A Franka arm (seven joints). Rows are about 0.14 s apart.
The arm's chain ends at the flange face. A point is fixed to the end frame.
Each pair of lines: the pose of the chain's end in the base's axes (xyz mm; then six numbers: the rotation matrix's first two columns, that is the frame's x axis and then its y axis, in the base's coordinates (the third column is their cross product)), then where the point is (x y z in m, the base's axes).
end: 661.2 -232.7 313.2 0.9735 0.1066 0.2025 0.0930 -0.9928 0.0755
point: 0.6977 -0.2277 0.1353
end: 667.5 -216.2 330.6 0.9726 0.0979 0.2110 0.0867 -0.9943 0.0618
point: 0.7053 -0.2089 0.1531
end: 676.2 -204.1 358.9 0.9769 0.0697 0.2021 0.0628 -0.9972 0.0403
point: 0.7122 -0.1940 0.1812
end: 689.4 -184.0 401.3 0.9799 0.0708 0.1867 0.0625 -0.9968 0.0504
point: 0.7228 -0.1759 0.2229
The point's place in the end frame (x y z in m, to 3 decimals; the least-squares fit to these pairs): 0.000 -0.015 0.181
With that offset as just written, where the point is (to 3 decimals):
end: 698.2 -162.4 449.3 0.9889 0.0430 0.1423 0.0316 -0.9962 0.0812
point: 0.724 -0.161 0.270
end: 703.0 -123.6 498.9 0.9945 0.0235 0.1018 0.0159 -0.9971 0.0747
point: 0.721 -0.122 0.318
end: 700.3 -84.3 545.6 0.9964 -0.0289 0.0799 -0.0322 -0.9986 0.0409
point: 0.715 -0.077 0.365
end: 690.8 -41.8 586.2 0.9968 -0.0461 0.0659 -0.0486 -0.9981 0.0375
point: 0.703 -0.034 0.405
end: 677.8 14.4 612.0 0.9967 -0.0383 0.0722 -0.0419 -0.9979 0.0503
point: 0.691 0.020 0.431
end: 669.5 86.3 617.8 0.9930 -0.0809 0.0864 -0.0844 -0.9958 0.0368
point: 0.686 0.093 0.437
